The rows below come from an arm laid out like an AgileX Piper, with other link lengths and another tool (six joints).
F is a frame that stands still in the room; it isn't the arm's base.
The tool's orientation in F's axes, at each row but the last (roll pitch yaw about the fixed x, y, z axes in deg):
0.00 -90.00 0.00
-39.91 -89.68 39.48
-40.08 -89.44 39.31
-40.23 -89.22 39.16
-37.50 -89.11 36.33
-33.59 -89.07 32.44
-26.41 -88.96 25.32
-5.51 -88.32 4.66
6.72 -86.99 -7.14
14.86 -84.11 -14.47
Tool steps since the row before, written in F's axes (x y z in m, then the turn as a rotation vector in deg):
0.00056 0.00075 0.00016 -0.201 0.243 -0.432
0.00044 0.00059 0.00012 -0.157 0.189 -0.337
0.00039 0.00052 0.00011 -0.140 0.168 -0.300
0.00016 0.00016 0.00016 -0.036 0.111 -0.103
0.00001 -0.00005 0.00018 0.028 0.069 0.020
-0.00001 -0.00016 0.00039 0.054 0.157 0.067
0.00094 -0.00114 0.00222 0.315 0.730 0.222
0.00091 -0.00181 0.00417 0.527 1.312 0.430
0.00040 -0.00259 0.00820 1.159 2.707 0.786
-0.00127 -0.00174 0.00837 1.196 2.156 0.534
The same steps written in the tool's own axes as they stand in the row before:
0.00016 0.00075 -0.00056 -0.432 0.243 0.201
0.00012 0.00059 -0.00044 -0.337 0.189 0.157
0.00012 0.00052 -0.00038 -0.300 0.168 0.140
0.00016 0.00016 -0.00016 -0.102 0.111 0.037
0.00018 -0.00005 -0.00001 0.021 0.069 -0.026
0.00039 -0.00016 0.00001 0.069 0.157 -0.050
0.00223 -0.00114 -0.00093 0.233 0.734 -0.297
0.00419 -0.00181 -0.00081 0.448 1.318 -0.495
0.00823 -0.00254 0.00001 0.828 2.720 -1.097
0.00824 -0.00151 0.00211 0.595 2.163 -1.155

